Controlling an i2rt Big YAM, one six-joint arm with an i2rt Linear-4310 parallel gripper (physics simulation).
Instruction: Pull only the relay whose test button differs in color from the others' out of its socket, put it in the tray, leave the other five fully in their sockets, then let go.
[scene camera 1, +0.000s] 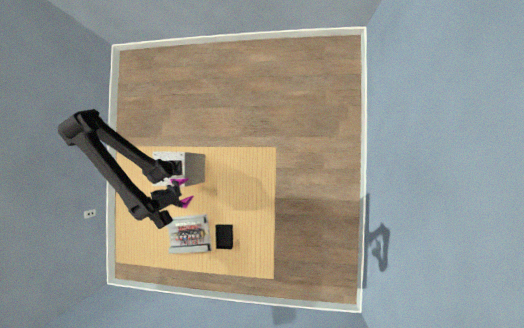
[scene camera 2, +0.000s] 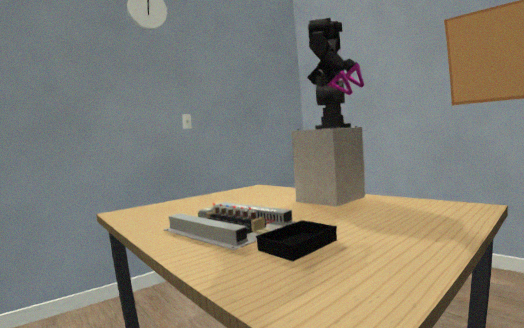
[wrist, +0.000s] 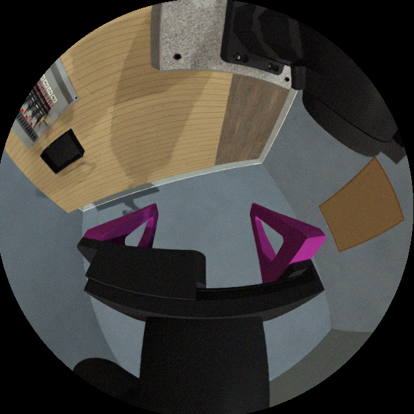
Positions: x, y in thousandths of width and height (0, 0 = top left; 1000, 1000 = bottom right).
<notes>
I see my gripper (scene camera 2: 682, 276).
My gripper also shows in the wrist view (wrist: 492, 504).
</notes>
